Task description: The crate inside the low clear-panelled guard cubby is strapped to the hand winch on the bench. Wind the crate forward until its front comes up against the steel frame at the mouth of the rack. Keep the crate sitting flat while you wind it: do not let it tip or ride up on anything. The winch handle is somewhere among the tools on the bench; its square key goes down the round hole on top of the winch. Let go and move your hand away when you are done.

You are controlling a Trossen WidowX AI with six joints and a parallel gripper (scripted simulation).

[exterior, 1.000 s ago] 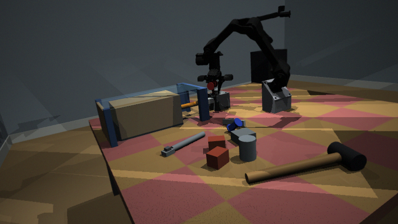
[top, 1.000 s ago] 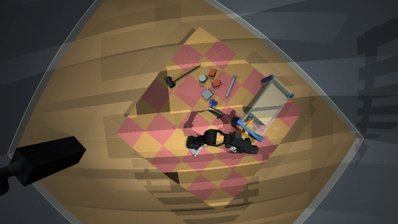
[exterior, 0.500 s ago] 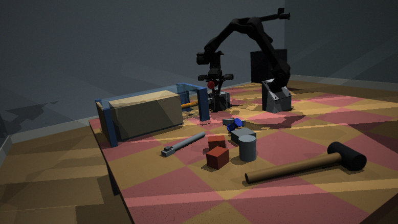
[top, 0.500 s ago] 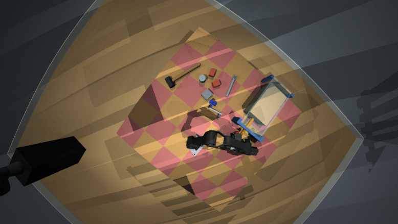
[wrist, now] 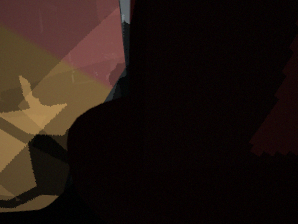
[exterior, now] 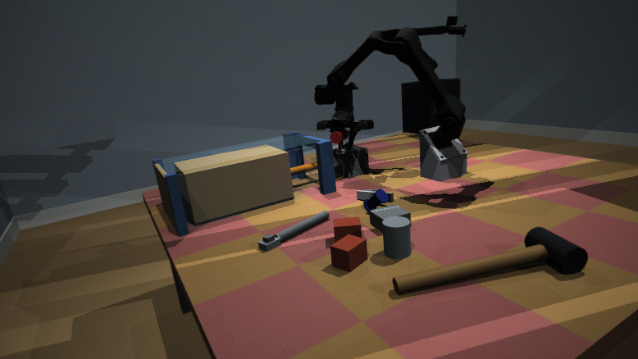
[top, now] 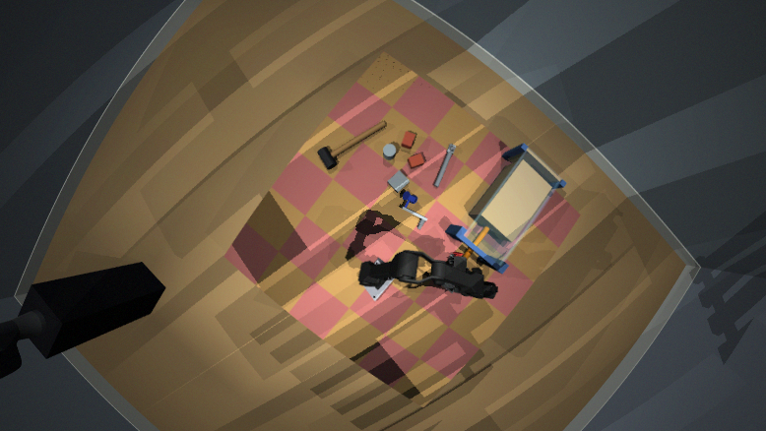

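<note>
Right now my gripper tip is 4 cm short of the red knob, 3 cm to the right of it and 5 cm below it. The rest, counted from my gripper tip: grey winch (5 cm behind, 4 cm to the right, 6 cm below); then blue-knobbed winch handle (9 cm ahead, 28 cm to the left, 7 cm below); then grey crank arm (1 cm ahead, 1 cm to the left, 2 cm above).
</note>
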